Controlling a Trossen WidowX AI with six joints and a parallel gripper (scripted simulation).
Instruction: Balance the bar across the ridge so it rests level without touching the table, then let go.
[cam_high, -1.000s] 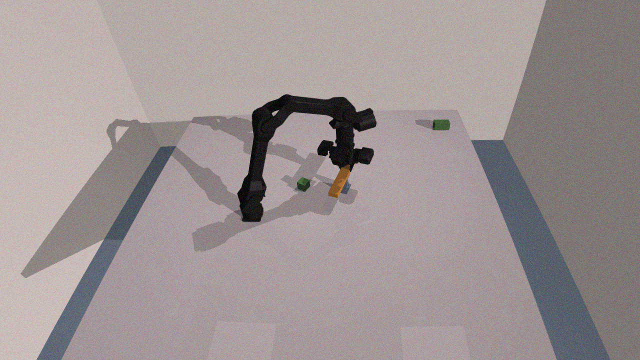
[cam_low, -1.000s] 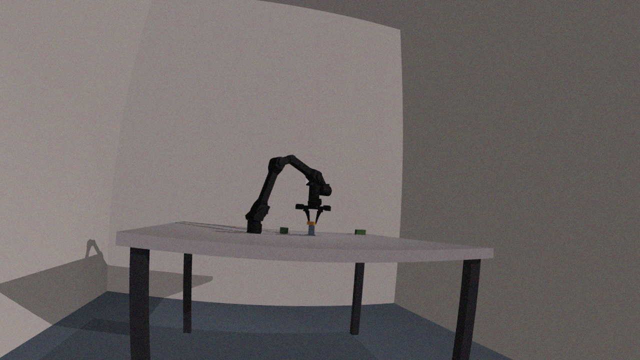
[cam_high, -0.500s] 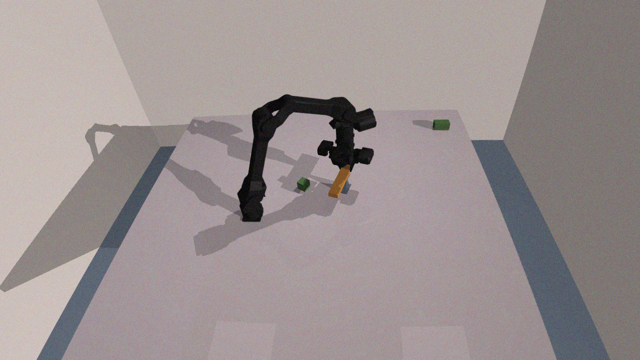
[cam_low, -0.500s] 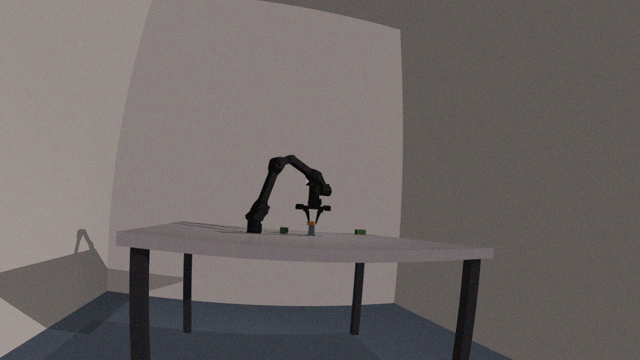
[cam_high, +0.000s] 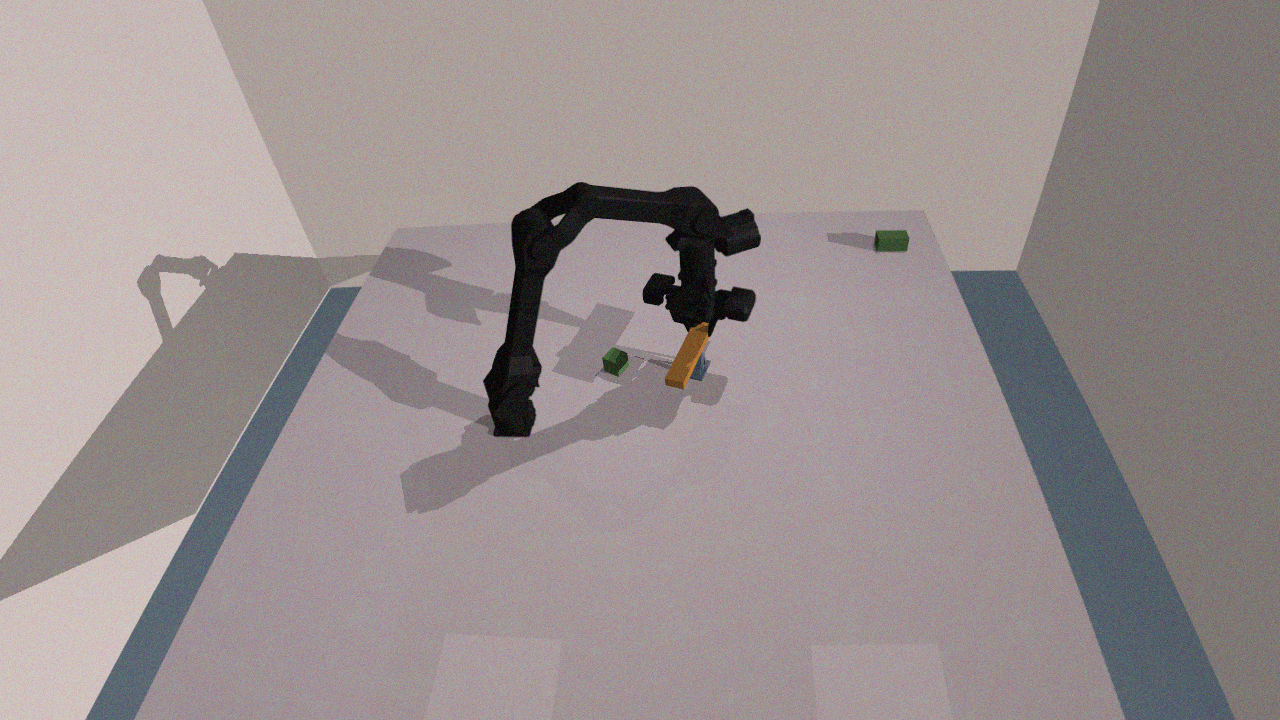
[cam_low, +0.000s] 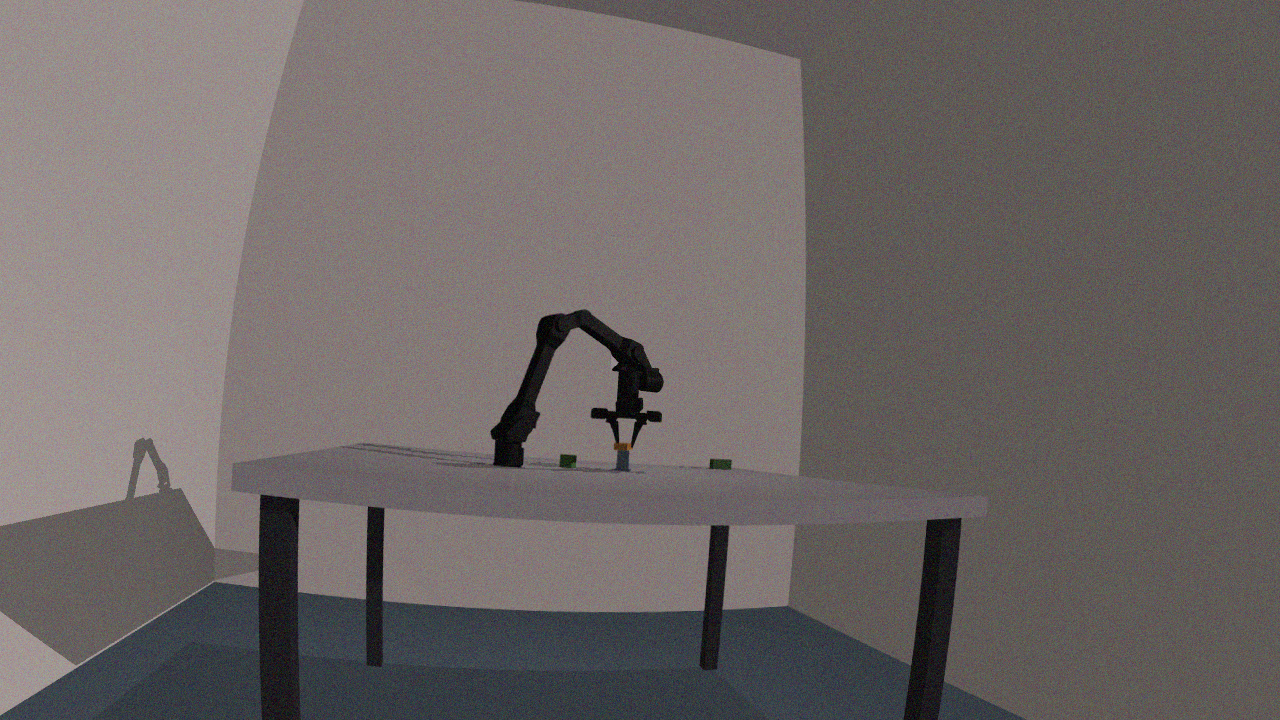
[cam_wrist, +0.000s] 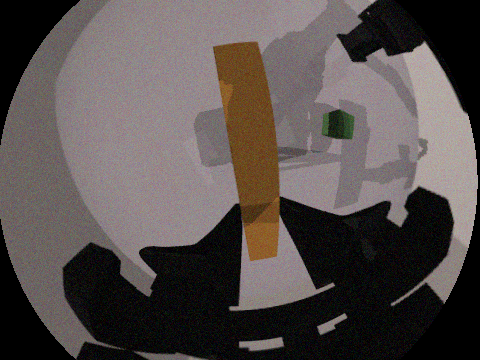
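The orange bar is 3 cm to the right of my gripper tip and 1 cm behind it.
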